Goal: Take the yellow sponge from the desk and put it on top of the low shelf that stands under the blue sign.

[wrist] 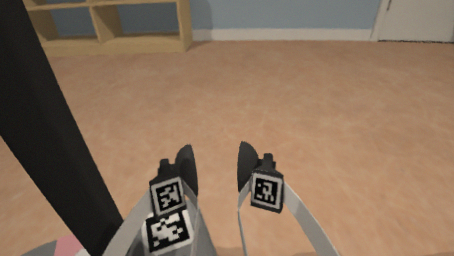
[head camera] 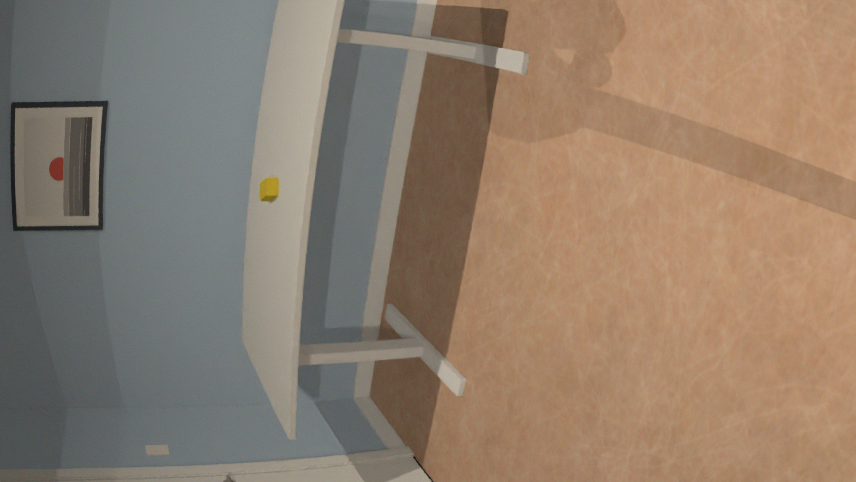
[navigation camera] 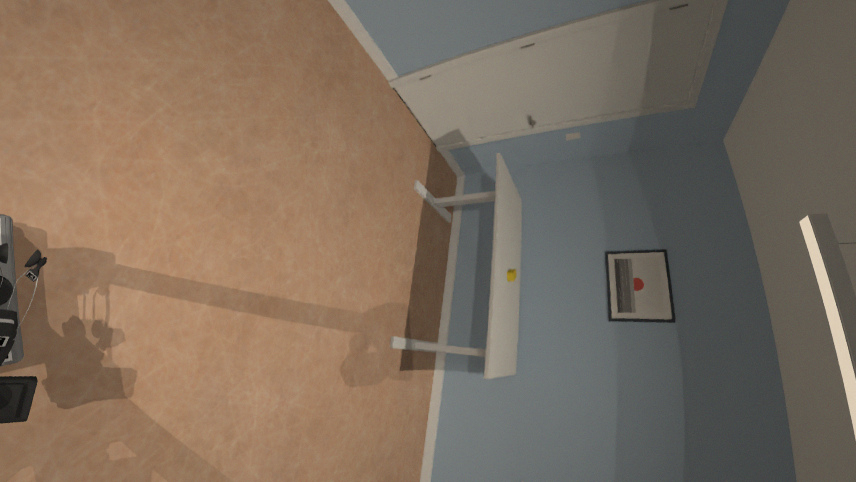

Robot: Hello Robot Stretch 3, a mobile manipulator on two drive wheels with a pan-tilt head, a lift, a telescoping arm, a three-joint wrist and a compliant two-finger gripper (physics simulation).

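Places are measured from the robot's base along level axes (x ahead, y left, z up), in centimetres.
Pixels of known places: gripper, fingertip midpoint: (wrist: pixel 217 160) (navigation camera: pixel 22 247).
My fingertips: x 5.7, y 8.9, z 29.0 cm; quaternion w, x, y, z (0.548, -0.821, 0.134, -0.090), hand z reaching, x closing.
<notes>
Behind a point stands the place of what it marks.
The yellow sponge (head camera: pixel 269 189) @[x 216.0, y -23.7, z 75.3 cm] (navigation camera: pixel 511 275) @[x 215.9, y -23.9, z 75.3 cm] is a small block lying on the white top of the desk (head camera: pixel 275 269) @[x 221.2, y 3.1, z 72.0 cm] (navigation camera: pixel 506 233) @[x 221.5, y 6.0, z 72.0 cm], which stands against a blue wall. The head and navigation views are turned sideways. My gripper (wrist: pixel 217 160) @[x 5.7, y 8.9, z 29.0 cm] is open, with bare floor showing between its fingertips in the wrist view; it hangs above the floor, well away from the desk. Part of it also shows at the left edge of the navigation view. A wooden shelf unit (wrist: pixel 185 25) @[x 38.0, y 166.1, z 16.3 cm] stands at the upper left of the wrist view, its top cut off. The blue sign does not show.
A framed picture (head camera: pixel 104 167) @[x 264.6, y -38.9, z 139.6 cm] (navigation camera: pixel 608 287) @[x 261.5, y -40.4, z 140.9 cm] hangs above the desk. A white door (navigation camera: pixel 569 77) @[x 223.3, y 110.9, z 124.9 cm] (wrist: pixel 420 17) @[x 221.0, y 111.9, z 19.8 cm] is in the wall near one desk end. The desk feet (head camera: pixel 443 368) (navigation camera: pixel 407 343) reach out over the floor. My dark mast (wrist: pixel 45 120) @[x -5.4, y 11.6, z 34.2 cm] crosses the wrist view's left side.
</notes>
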